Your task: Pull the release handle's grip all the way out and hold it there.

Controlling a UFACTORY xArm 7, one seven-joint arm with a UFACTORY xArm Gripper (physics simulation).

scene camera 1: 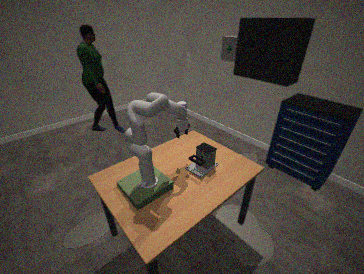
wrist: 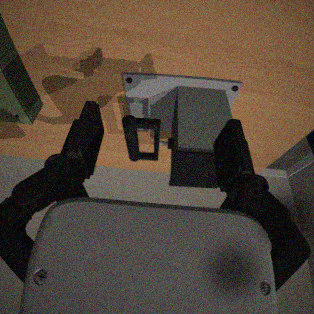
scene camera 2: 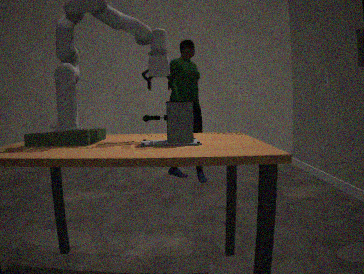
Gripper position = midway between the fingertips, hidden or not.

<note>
In view: my gripper [wrist: 162, 123] and a grey base plate [wrist: 148, 95].
</note>
